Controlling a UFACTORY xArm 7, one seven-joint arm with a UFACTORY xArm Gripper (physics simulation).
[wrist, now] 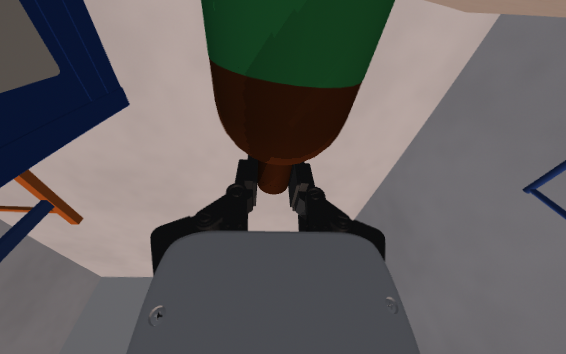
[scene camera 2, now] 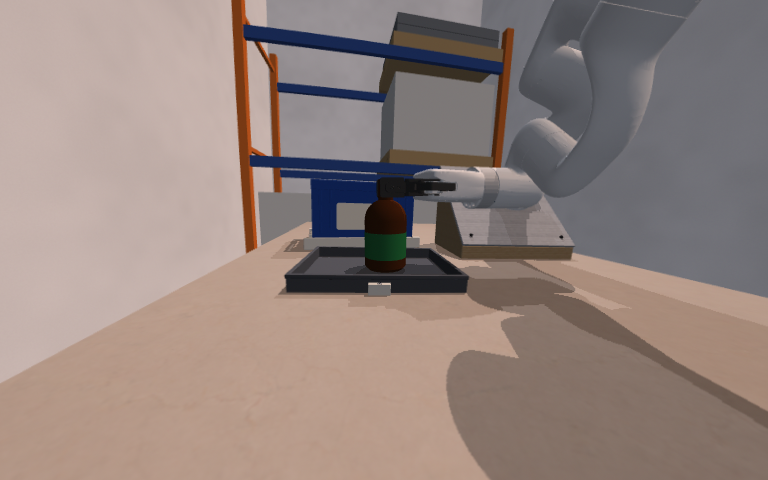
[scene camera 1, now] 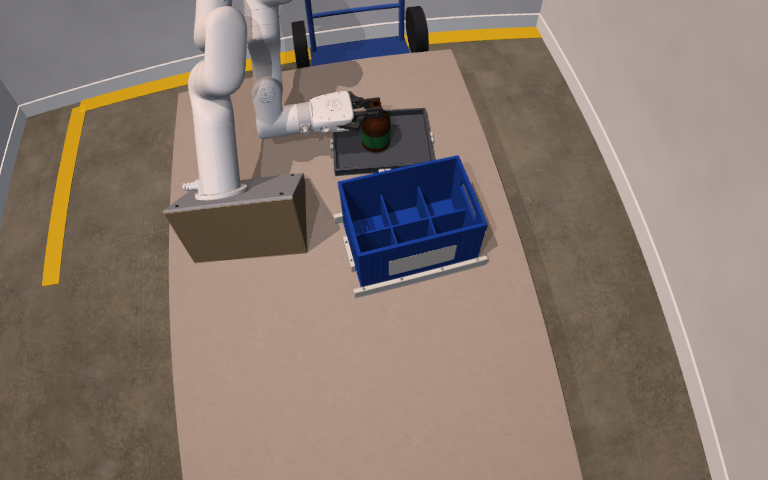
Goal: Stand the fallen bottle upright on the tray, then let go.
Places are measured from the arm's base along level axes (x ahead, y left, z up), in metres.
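Pixels of known places: gripper, between the fingertips: (wrist: 274,159) (scene camera 2: 378,188) (scene camera 1: 381,106); arm's base, origin of its link: (scene camera 1: 221,193).
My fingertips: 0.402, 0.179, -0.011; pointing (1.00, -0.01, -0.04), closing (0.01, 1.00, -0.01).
Note:
For each thing: its top centre in the pictures, then the offset to it from my fingertips, as dx, dy, dz.
- brown bottle, centre of its top: (wrist: 272,184) (scene camera 2: 387,179) (scene camera 1: 375,103) -0.015, +0.000, +0.015
- tray, centre of its top: (scene camera 2: 376,257) (scene camera 1: 381,137) -0.001, +0.001, -0.122
- blue crate, centre of its top: (scene camera 1: 411,202) (scene camera 2: 360,184) +0.005, -0.303, +0.028
A brown bottle (scene camera 1: 376,124) (scene camera 2: 385,217) (wrist: 282,115) with a green label stands upright over the tray (scene camera 1: 407,161) (scene camera 2: 328,284). In scene camera 2 its base appears to rest on the tray floor, inside the rim. My gripper (scene camera 1: 373,106) (scene camera 2: 386,187) (wrist: 274,159) comes in level from the robot's side and is shut on the bottle's neck. In the wrist view one finger is on each side of the neck, and the lower part of the bottle is out of frame.
A blue crate (scene camera 1: 421,249) (scene camera 2: 320,208) with compartments stands next to the tray, with pale rails (scene camera 1: 421,276) along its sides. The robot's base block (scene camera 1: 249,232) stands left of the crate. A blue trolley (scene camera 1: 359,50) and a shelf rack (scene camera 2: 241,124) stand beyond the table.

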